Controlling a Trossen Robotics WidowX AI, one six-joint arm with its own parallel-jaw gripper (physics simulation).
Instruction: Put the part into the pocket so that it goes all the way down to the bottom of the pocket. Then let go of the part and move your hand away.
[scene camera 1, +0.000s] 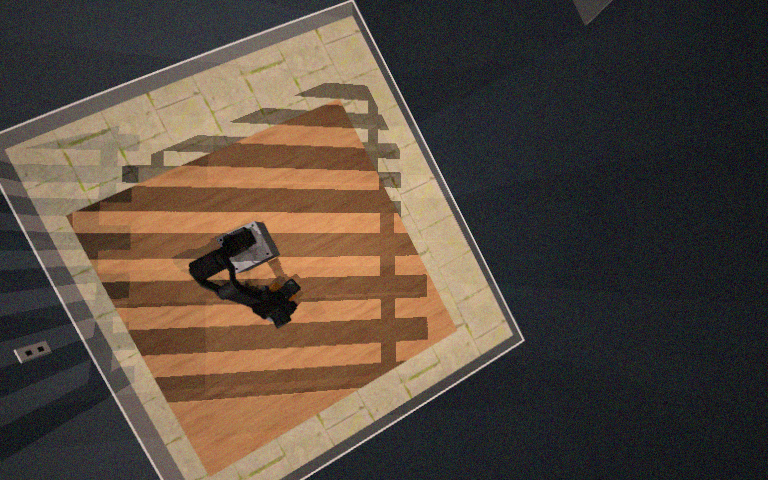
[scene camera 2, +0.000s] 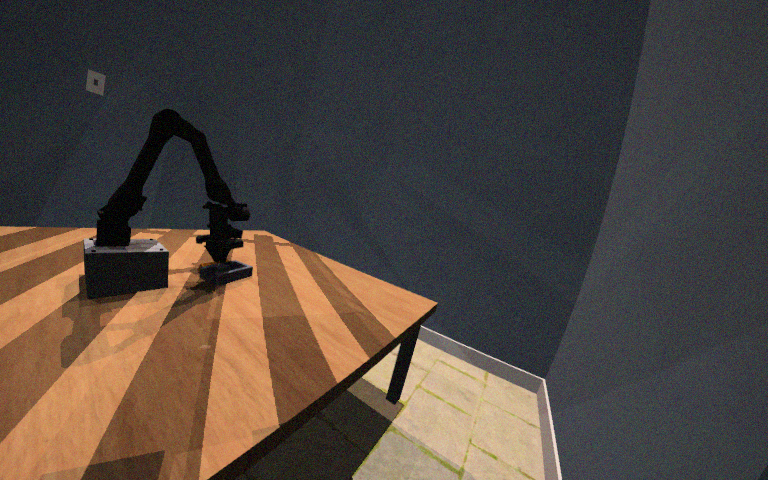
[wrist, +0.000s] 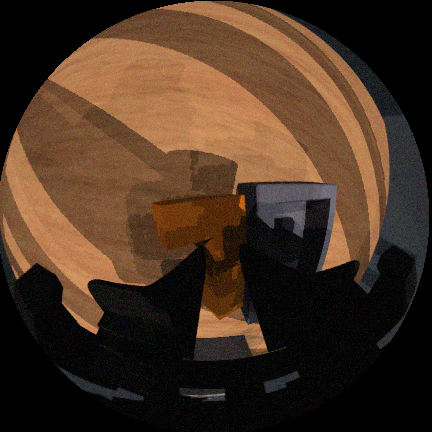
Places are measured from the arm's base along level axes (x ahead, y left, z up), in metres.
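Pixels of known places: gripper, fingertip midpoint: (wrist: 221, 249); arm's base, origin of the base link: (scene camera 1: 246, 239) (scene camera 2: 112, 243).
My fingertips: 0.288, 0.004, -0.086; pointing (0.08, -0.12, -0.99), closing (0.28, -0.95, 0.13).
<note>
For each thing: its middle in the pictures, then the offset to it from my fingertips, as dx, dy, dz. Level surfaces: height alone.
- orange part, body centre: (wrist: 205, 268) (scene camera 2: 213, 264) (scene camera 1: 282, 292) -0.019, +0.008, -0.001
- dark blue-grey pocket block, body centre: (wrist: 287, 256) (scene camera 2: 227, 271) +0.001, -0.069, -0.001
- wooden table, its level: dz -0.019
The orange part (scene camera 1: 275, 286) (scene camera 2: 205, 264) (wrist: 185, 220) has a wide bar and a stem running toward the gripper in the wrist view. It is outside the pocket, close beside its left wall in that view. The dark blue-grey pocket block (scene camera 2: 240, 272) (wrist: 295, 192) stands on the table with its hollow facing up. My gripper (scene camera 2: 220, 261) (wrist: 221, 249) points down, its fingertips shut on the stem of the orange part. The right finger hides some of the pocket block. Whether the part touches the table is unclear. In scene camera 1 the arm covers the fingertips.
The grey base box (scene camera 1: 257, 249) (scene camera 2: 125, 274) of the arm stands close to the pocket block. The wooden table (scene camera 1: 334, 226) (scene camera 2: 317, 390) is crossed by striped shadows. The table's edge runs diagonally at the right in scene camera 2, with a dark leg (scene camera 2: 403, 365) below.
</note>
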